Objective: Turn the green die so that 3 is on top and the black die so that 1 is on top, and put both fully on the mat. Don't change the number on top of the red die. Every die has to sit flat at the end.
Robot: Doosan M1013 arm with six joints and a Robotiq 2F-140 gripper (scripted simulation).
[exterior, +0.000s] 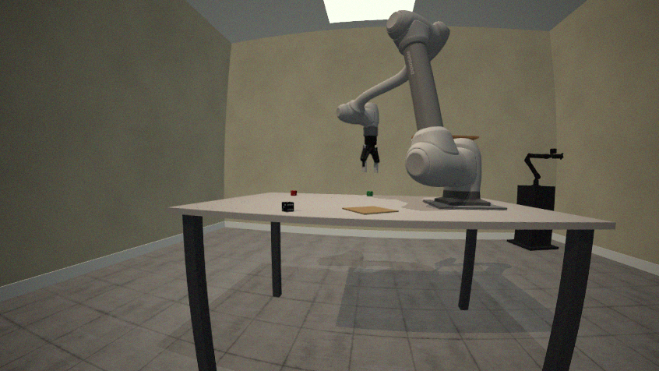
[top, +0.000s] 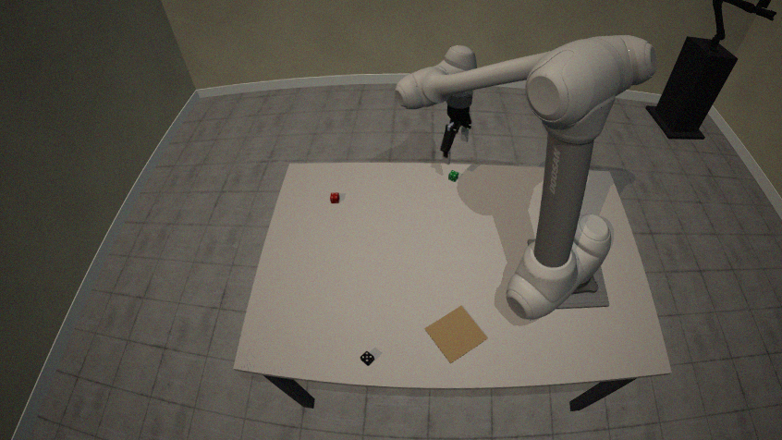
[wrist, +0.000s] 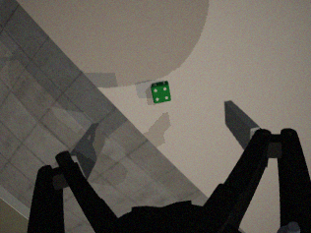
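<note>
Right now my hand is 14 cm above the green die. Round my hand: red die 46 cm ahead, 14 cm below, 7 cm to the left; black die 71 cm to the left, 35 cm ahead, 14 cm below; tan mat 64 cm to the left, 15 cm below, 8 cm ahead.
</note>
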